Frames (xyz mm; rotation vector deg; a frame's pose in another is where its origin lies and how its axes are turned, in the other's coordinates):
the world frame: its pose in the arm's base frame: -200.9 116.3 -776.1 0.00 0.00 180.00
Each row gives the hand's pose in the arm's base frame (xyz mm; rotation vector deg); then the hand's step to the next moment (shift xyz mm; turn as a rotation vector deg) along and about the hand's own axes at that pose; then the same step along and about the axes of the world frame.
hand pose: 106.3 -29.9 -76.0 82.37 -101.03 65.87
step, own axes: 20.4 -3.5 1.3 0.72 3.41 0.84
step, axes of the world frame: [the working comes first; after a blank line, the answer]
step, axes of the arm's base frame: -1.6 -10.7 17.7 -3.40 -0.92 -0.64

1.6 10.7 17.7 3.40 0.92 -0.64
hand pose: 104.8 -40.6 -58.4 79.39 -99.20 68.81
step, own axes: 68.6 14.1 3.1 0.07 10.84 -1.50
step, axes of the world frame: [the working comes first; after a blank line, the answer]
step, axes of the arm's base frame: -31.6 -30.2 54.8 -10.55 1.78 -2.30

31.6 30.2 54.8 10.55 -1.78 -2.30
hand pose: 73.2 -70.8 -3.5 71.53 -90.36 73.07
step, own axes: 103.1 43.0 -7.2 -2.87 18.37 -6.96
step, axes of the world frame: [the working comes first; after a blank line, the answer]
step, axes of the arm's base frame: -67.7 -15.3 87.8 -17.25 8.01 -5.70

67.7 15.3 87.8 17.25 -8.01 -5.70
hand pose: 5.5 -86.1 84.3 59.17 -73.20 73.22
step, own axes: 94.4 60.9 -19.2 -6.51 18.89 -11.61
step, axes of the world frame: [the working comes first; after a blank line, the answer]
step, axes of the arm's base frame: -70.2 31.3 84.2 -16.94 12.37 -9.70

70.2 -31.3 84.2 16.94 -12.37 -9.70
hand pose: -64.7 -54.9 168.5 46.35 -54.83 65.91
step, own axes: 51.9 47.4 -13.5 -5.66 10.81 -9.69
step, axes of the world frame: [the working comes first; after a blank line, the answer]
step, axes of the arm's base frame: -37.0 42.1 44.6 -9.34 9.11 -8.51

37.0 -42.1 44.6 9.34 -9.11 -8.51
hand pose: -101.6 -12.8 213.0 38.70 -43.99 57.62
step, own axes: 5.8 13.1 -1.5 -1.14 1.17 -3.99
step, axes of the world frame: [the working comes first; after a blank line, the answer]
step, axes of the arm's base frame: -9.7 9.0 5.8 -0.46 3.06 -3.00

9.7 -9.0 5.8 0.46 -3.06 -3.00
